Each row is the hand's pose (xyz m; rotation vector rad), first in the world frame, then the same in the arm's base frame.
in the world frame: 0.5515 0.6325 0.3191 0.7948 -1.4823 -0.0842
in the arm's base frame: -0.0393 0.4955 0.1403 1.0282 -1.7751 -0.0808
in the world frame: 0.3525 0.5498 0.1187 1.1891 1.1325 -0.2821
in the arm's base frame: -0.1620 0.4530 -0.1238 1.3309 0.9178 0.0462
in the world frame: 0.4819 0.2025 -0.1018 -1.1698 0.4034 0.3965
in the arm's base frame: 0.0509 0.1566 -0.3536 -1.0273 0.0673 0.2696
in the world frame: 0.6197 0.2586 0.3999 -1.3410 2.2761 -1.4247
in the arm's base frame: 0.0254 0.1133 0.1673 -1.0141 2.1100 -1.2597
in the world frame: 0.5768 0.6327 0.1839 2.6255 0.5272 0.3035
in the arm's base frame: 0.0259 0.5224 0.0222 2.6806 0.4559 0.8012
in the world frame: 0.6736 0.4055 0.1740 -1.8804 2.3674 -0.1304
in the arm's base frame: 0.1357 0.3021 0.0009 -1.6723 2.0566 -0.1704
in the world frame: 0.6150 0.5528 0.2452 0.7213 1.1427 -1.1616
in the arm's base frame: 0.0487 0.4322 0.0764 0.9928 1.0049 -0.8753
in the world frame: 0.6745 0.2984 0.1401 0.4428 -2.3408 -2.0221
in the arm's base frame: 0.1539 0.2038 -0.0504 -0.7482 1.9727 2.0162
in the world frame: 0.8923 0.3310 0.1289 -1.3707 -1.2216 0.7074
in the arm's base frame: 0.3622 0.2389 0.0131 -1.3305 -1.5243 0.3910
